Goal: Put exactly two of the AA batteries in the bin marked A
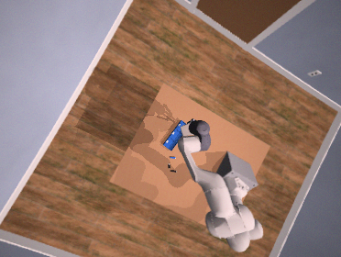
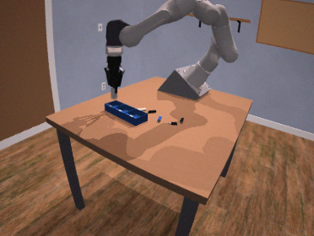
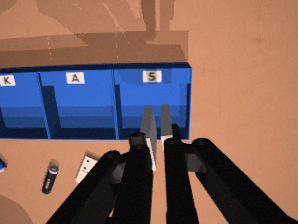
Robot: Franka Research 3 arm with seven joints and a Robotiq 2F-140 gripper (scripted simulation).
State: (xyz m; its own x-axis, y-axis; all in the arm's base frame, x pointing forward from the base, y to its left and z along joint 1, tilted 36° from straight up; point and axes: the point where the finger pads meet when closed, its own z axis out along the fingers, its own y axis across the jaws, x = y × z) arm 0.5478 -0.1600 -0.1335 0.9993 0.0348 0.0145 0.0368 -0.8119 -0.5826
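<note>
Right now my hand is 90 mm to the right of the blue bin, 80 mm above it and 10 mm short of it. Also, from my hand: blue AA battery: 260 mm to the left, 90 mm below, 60 mm behind; then white domino: 110 mm to the left, 100 mm below, 100 mm behind; then dark AA battery: 180 mm to the left, 110 mm behind, 90 mm below.
</note>
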